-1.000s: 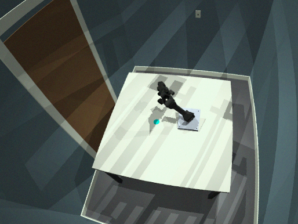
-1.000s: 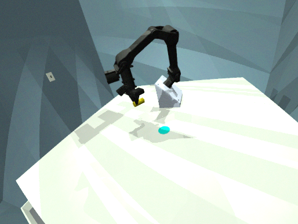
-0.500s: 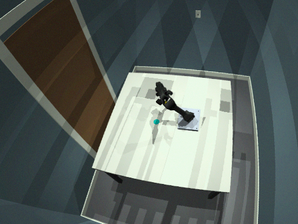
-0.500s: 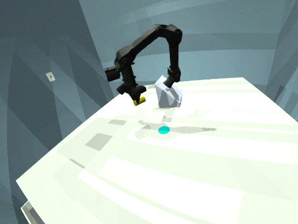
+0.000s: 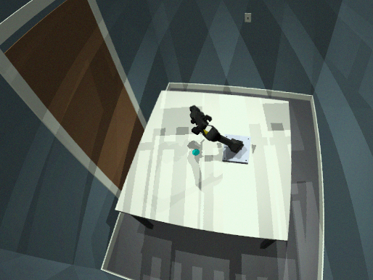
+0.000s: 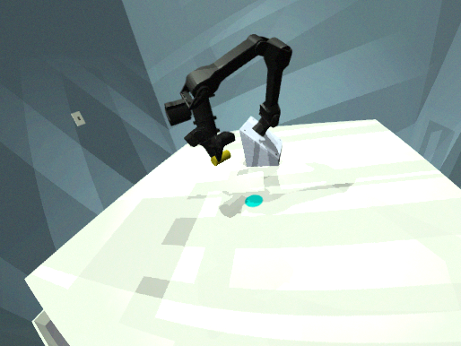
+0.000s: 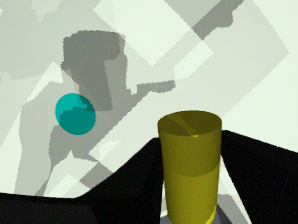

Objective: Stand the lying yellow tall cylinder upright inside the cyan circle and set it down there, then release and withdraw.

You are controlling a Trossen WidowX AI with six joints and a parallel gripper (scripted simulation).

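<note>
Right now my gripper tip is 40 mm short of the cyan circle, 120 mm to the right of it and 130 mm above it. From my gripper tip the other things lie so: yellow cylinder (20 mm behind, 10 mm to the left).
</note>
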